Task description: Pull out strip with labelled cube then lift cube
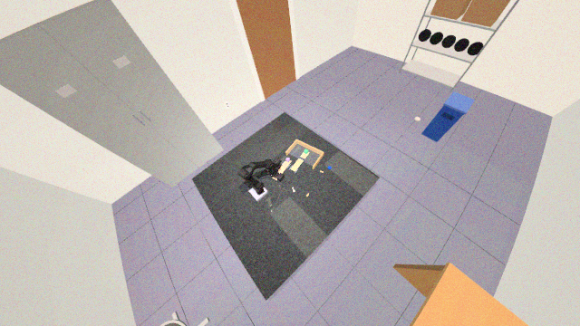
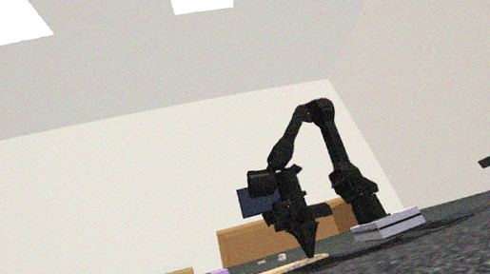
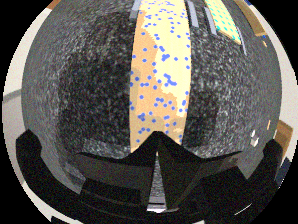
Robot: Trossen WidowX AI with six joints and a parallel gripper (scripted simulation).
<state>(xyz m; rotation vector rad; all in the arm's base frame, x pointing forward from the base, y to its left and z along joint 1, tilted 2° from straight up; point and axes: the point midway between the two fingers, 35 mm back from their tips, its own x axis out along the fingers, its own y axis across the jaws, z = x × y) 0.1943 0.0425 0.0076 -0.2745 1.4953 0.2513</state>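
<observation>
Now: the strip 9 cm ahead of my gripper tip and 3 cm to the left of it. Also, from my gripper tip: small blue block (45 cm ahead, 25 cm to the right).
</observation>
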